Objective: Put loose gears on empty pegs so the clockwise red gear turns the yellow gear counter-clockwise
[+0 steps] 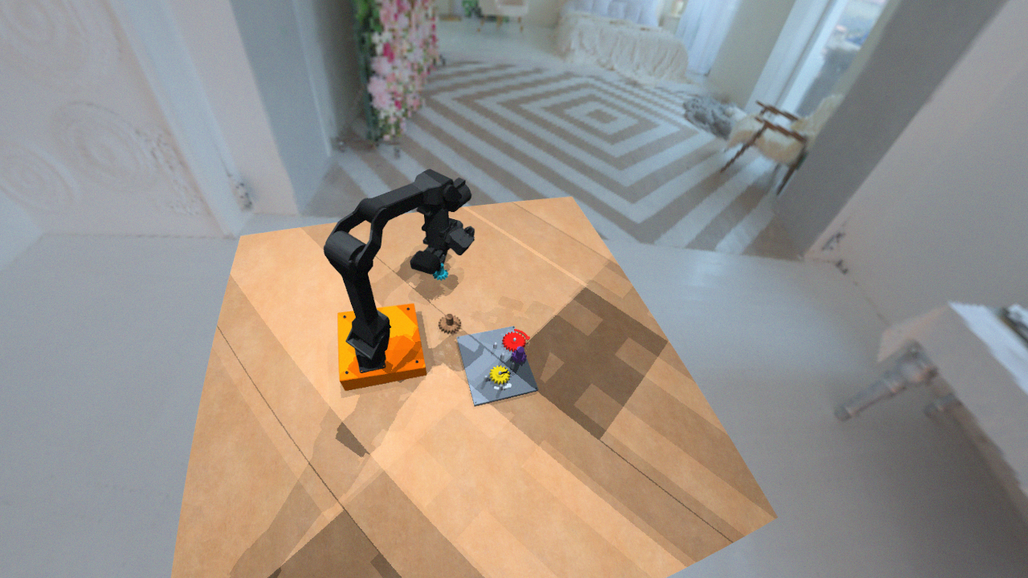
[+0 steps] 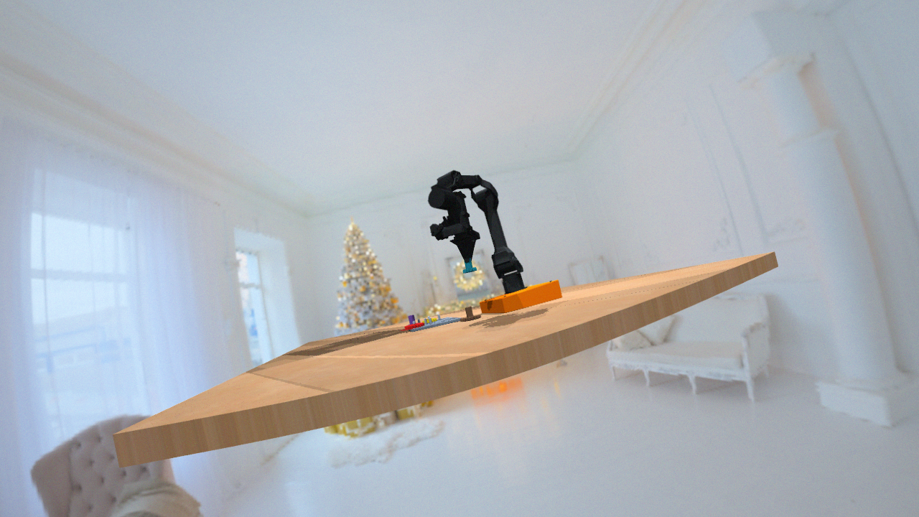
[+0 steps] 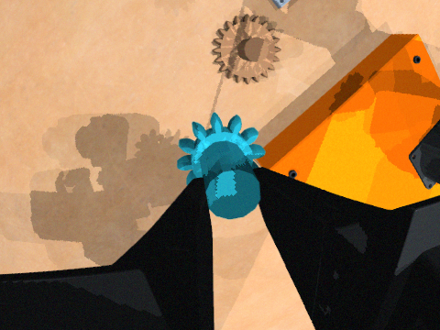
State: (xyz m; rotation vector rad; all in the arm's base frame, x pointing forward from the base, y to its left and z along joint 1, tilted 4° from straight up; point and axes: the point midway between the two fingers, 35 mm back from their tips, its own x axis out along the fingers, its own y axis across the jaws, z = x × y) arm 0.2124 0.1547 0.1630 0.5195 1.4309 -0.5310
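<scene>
Right now my gripper tip is 15 cm short of the purple gear, 23 cm to the left of it and 15 cm above it. Round my gripper tip: red gear 16 cm ahead, 18 cm to the right, 15 cm below; teal gear 1 cm below; brown gear 7 cm to the right, 15 cm below.
</scene>
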